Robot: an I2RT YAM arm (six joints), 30 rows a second.
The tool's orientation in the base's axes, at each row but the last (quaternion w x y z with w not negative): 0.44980 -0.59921 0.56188 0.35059; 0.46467 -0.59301 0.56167 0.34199; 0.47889 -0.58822 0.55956 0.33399; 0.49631 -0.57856 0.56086 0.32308; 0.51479 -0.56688 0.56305 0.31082; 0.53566 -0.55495 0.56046 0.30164; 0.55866 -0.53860 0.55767 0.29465; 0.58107 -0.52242 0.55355 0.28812; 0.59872 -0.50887 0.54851 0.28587; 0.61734 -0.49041 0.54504 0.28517
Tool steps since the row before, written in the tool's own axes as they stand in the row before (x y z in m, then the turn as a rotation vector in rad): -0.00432 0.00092 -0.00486 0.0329 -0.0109 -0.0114; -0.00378 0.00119 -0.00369 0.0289 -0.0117 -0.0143; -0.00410 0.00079 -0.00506 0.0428 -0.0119 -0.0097; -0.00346 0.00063 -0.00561 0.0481 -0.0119 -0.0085; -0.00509 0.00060 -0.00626 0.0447 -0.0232 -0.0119; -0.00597 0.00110 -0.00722 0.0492 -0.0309 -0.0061; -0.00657 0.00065 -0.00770 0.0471 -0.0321 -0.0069; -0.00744 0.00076 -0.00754 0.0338 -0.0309 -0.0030; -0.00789 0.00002 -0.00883 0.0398 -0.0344 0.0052; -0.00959 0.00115 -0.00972 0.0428 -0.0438 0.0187
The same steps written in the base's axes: -0.00185 -0.00295 0.00556 0.0138 -0.0228 -0.0249; -0.00211 -0.00206 0.00454 0.0138 -0.0242 -0.0201; -0.00211 -0.00329 0.00527 0.0167 -0.0246 -0.0344; -0.00220 -0.00404 0.00476 0.0178 -0.0252 -0.0397; -0.00288 -0.00413 0.00634 0.0273 -0.0291 -0.0330; -0.00409 -0.00473 0.00706 0.0369 -0.0266 -0.0366; -0.00430 -0.00522 0.00756 0.0374 -0.0271 -0.0341; -0.00492 -0.00495 0.00800 0.0347 -0.0199 -0.0225; -0.00510 -0.00644 0.00853 0.0422 -0.0148 -0.0282; -0.00717 -0.00675 0.00953 0.0566 -0.0063 -0.0293
